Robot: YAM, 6 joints.
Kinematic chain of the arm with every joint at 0, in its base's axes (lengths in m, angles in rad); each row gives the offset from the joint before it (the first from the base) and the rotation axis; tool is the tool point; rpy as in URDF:
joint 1: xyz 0 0 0.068 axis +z
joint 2: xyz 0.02 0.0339 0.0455 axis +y
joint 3: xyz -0.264 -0.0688 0 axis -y
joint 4: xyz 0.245 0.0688 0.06 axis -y
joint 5: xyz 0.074 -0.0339 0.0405 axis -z
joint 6: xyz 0.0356 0 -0.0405 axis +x
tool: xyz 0 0 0 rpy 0 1.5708 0
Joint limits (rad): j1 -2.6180..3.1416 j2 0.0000..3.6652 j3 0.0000..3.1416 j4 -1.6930..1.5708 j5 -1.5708..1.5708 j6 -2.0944..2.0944
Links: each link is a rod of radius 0.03 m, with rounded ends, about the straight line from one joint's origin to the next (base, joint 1, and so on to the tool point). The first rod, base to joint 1, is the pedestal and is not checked.
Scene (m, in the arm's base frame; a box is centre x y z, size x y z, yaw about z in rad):
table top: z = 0
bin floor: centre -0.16 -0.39 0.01 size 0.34 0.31 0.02 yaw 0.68
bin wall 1: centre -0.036 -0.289 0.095 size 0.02 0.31 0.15 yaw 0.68
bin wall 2: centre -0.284 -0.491 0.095 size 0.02 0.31 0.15 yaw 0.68
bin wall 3: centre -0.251 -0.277 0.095 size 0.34 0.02 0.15 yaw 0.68
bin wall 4: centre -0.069 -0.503 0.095 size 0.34 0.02 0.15 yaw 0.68
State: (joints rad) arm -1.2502 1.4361 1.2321 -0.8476 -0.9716 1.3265
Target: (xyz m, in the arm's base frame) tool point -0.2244 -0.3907 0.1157
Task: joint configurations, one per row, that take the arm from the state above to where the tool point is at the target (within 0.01 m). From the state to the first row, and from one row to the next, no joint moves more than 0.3 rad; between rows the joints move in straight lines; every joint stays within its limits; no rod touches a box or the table.
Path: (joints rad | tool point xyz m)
1: -1.4755 1.6430 1.3179 -0.7679 -0.9397 1.3265 | 0.0604 -0.3298 0.2710
2: -1.7007 1.8499 1.4037 -0.6882 -0.9078 1.3265 | -0.0214 -0.3806 0.2288
3: -1.9260 2.0568 1.4895 -0.6085 -0.8759 1.3265 | -0.1202 -0.4028 0.1765
4: -2.1512 2.2637 1.5753 -0.5288 -0.8440 1.3265 | -0.2244 -0.3907 0.1157

